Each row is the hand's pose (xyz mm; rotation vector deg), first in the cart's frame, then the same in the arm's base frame.
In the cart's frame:
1: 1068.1 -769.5 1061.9 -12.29 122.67 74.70
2: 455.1 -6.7 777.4 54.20 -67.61 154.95
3: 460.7 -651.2 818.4 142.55 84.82 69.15
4: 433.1 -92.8 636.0 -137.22 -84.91 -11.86
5: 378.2 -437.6 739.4 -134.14 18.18 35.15
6: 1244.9 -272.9 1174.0 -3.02 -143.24 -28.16
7: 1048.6 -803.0 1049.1 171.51 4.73 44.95
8: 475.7 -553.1 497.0 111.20 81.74 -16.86
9: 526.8 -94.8 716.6 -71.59 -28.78 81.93
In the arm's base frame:
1: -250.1 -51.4 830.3 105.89 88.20 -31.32
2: 390.3 110.2 54.1 1.63 -26.60 41.85
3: 21.3 437.8 470.8 120.65 -57.24 -20.01
4: 270.0 207.0 -9.5 146.92 -90.18 -26.57
5: 151.3 410.3 268.3 -48.44 159.01 0.33
6: 15.1 -485.2 651.4 -146.72 -55.32 -19.02
7: -266.7 -14.8 837.0 69.32 -107.18 -22.33
8: -110.9 449.1 161.7 116.30 -59.02 -110.95
9: 262.5 112.8 70.2 -47.89 80.38 -5.43

